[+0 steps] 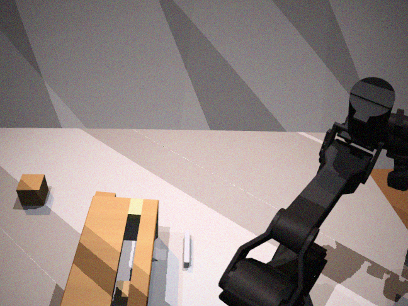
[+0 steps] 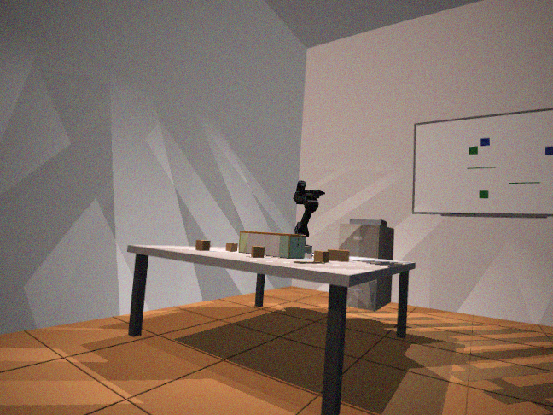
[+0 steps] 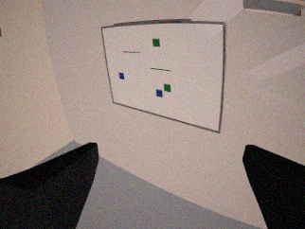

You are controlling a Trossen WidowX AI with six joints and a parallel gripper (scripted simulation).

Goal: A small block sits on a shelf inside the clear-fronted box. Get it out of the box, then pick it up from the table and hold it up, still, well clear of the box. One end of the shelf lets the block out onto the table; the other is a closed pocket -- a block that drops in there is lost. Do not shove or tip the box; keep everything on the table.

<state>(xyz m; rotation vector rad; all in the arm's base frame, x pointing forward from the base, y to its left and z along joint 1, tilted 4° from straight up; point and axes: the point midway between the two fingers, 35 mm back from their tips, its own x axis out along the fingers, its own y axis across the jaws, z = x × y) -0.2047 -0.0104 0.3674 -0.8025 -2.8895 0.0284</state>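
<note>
The tan block lies 530 mm ahead of my gripper tip, 10 mm to the left of it and 360 mm below it. Round my gripper tip: box: 520 mm ahead, 390 mm below; brown cube: 810 mm ahead, 290 mm to the right, 420 mm below.
</note>
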